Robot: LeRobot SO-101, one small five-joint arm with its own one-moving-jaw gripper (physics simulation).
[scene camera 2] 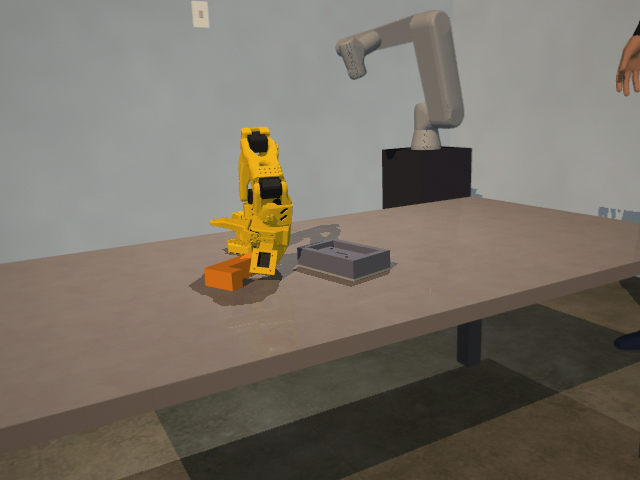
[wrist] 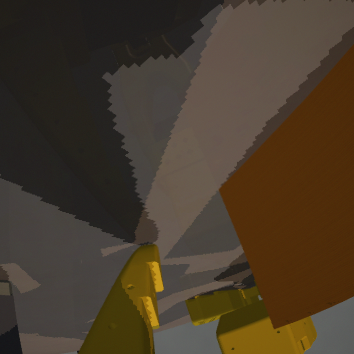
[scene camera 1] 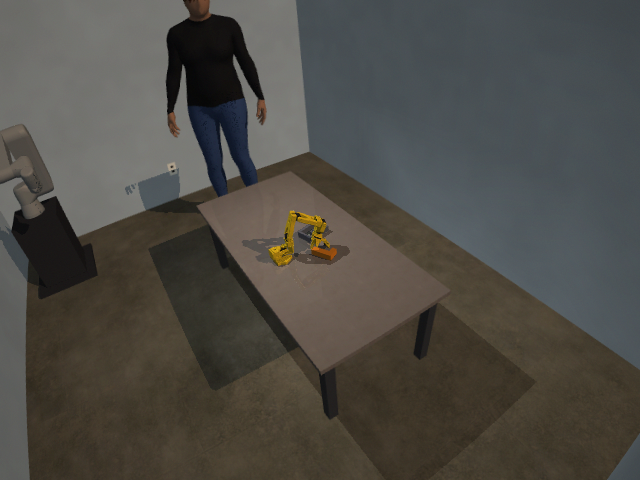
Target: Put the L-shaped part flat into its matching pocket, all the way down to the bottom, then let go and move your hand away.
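The orange L-shaped part (scene camera 1: 324, 253) (scene camera 2: 223, 277) (wrist: 300, 200) lies on the table, outside the pocket, close under my gripper. Its far end is partly hidden behind the gripper in scene camera 2. The grey block with the pocket (scene camera 1: 303, 235) (scene camera 2: 371, 264) stands apart from it, to its right in scene camera 2. Its recess looks empty. My gripper (scene camera 1: 320, 244) (scene camera 2: 237, 250) is fully open and empty, low beside and over the part. In the wrist view one notched jaw shows, with the orange part to its right; whether the jaw touches the part is hidden.
The yellow arm's base (scene camera 1: 280, 255) stands on the brown table (scene camera 1: 361, 304). A person (scene camera 1: 209, 62) stands behind the table in scene camera 1. A grey robot arm (scene camera 1: 31, 198) (scene camera 2: 439, 67) stands on a black pedestal (scene camera 1: 54, 248) (scene camera 2: 426, 178) away from the table.
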